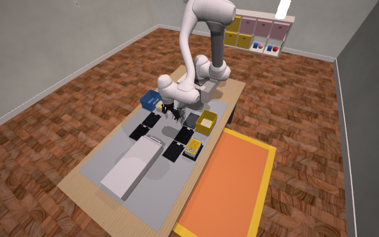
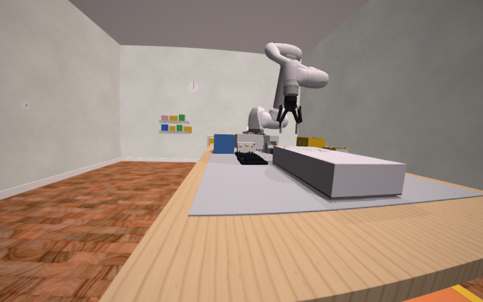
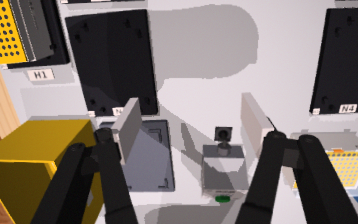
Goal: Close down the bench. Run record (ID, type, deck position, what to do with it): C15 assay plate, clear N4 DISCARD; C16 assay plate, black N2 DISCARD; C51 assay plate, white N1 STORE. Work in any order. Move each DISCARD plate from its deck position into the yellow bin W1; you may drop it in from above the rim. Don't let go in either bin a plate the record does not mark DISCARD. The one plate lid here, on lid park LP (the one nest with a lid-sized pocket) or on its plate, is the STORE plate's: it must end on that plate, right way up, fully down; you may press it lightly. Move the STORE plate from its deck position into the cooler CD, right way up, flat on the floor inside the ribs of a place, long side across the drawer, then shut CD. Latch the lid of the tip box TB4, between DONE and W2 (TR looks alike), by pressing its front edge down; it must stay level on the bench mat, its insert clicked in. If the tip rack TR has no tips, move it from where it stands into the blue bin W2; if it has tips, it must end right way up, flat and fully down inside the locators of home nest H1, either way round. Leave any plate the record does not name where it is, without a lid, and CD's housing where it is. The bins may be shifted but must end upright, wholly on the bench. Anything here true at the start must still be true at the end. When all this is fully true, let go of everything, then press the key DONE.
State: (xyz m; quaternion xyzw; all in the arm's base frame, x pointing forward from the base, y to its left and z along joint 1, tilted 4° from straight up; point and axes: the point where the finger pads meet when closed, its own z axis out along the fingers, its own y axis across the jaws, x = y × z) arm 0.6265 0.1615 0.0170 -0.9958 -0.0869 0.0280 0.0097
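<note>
My hand is 220 mm short of the black assay plate, 230 mm to the left of it and 150 mm above it. Round my hand: grey lid park: 180 mm behind, 70 mm to the left, 160 mm below; done key: 200 mm behind, 80 mm to the right, 100 mm below; black nest N3: 10 mm behind, 120 mm to the left, 160 mm below.
</note>
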